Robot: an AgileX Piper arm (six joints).
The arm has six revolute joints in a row. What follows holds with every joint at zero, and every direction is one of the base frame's.
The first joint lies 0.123 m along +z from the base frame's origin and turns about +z.
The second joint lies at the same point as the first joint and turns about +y.
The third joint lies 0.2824 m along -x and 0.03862 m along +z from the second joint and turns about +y.
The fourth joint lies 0.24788 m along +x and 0.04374 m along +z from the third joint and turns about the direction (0.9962, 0, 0.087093).
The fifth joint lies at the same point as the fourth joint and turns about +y.
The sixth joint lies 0.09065 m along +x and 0.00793 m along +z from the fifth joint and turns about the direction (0.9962, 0, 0.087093).
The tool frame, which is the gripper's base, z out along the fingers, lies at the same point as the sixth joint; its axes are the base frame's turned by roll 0, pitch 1.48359 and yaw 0 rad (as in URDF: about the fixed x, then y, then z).
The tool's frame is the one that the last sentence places.
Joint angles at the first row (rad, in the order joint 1, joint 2, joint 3, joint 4, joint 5, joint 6):
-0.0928 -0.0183 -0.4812 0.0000 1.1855 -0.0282
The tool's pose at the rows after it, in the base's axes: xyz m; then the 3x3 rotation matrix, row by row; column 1 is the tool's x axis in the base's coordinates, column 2 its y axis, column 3 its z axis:
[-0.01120 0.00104 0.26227], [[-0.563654 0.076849 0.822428], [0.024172 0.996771 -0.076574], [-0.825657 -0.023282 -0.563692]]
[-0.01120 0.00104 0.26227], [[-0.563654 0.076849 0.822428], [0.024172 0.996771 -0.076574], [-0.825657 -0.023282 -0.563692]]
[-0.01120 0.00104 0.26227], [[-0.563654 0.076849 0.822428], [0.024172 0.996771 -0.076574], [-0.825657 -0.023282 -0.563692]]
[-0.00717 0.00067 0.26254], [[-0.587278 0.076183 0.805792], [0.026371 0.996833 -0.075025], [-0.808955 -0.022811 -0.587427]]
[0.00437 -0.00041 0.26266], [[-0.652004 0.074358 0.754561], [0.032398 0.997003 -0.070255], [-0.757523 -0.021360 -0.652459]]
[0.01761 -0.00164 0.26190], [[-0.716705 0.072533 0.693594], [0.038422 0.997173 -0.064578], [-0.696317 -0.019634 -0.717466]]
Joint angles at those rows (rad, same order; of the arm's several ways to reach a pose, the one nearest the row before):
-0.0928 -0.0183 -0.4811 0.0000 1.1855 -0.0282
-0.0928 -0.0183 -0.4811 0.0000 1.1855 -0.0282
-0.0928 -0.0183 -0.4811 0.0000 1.1855 -0.0282
-0.0929 0.0107 -0.4812 0.0000 1.1855 -0.0282
-0.0928 0.0937 -0.4812 0.0000 1.1855 -0.0281
-0.0928 0.1872 -0.4811 0.0000 1.1813 -0.0282

